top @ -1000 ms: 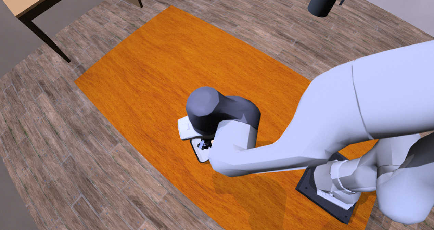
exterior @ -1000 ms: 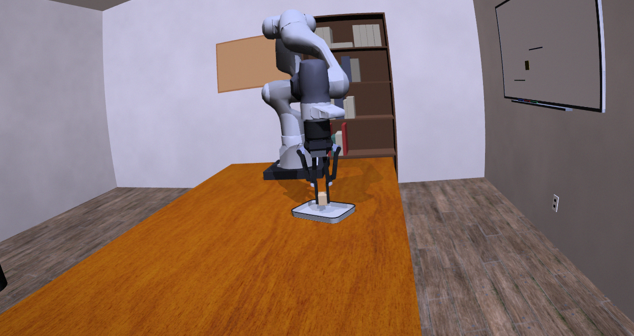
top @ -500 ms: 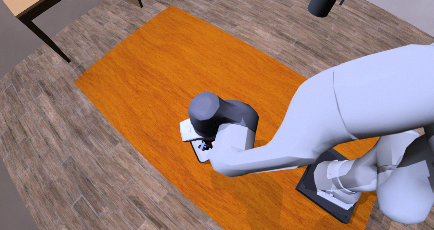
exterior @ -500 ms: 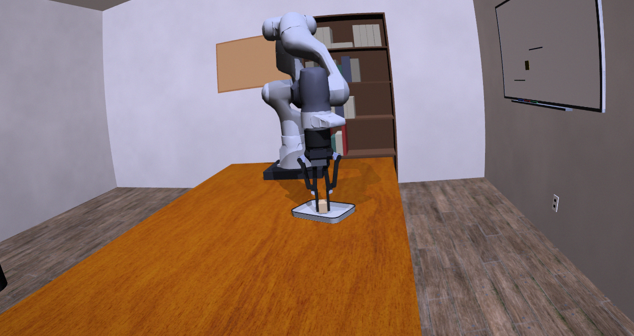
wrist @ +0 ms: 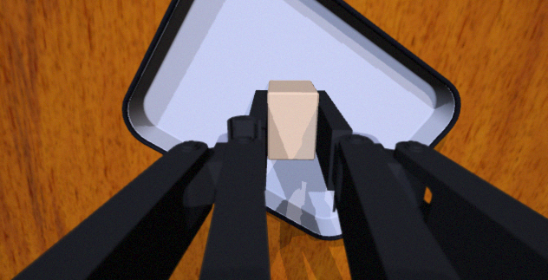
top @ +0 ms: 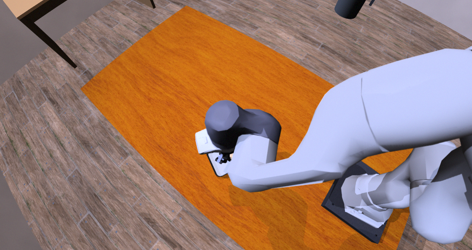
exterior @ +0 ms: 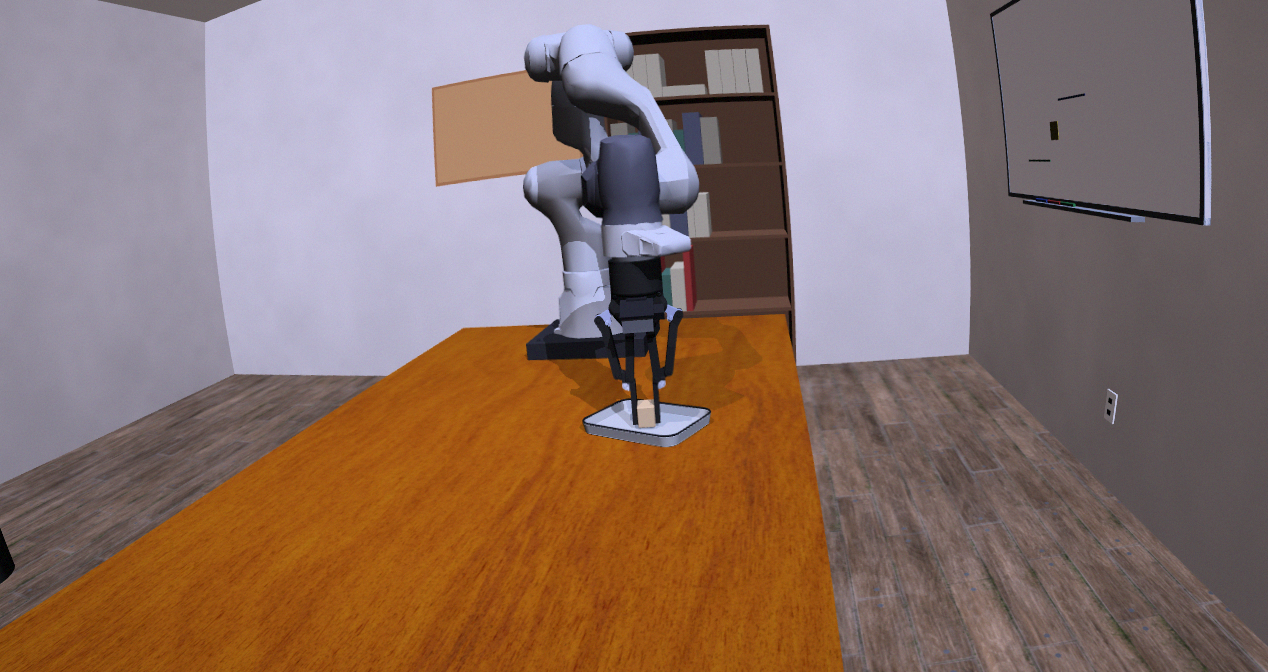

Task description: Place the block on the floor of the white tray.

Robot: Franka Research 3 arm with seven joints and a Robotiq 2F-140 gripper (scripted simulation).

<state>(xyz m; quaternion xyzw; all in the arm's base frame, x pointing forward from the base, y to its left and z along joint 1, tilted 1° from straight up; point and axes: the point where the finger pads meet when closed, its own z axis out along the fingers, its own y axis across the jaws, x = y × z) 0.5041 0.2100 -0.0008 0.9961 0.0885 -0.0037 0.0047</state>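
Now: the block 2 cm below my hand. Round my hand: white tray 3 cm below.
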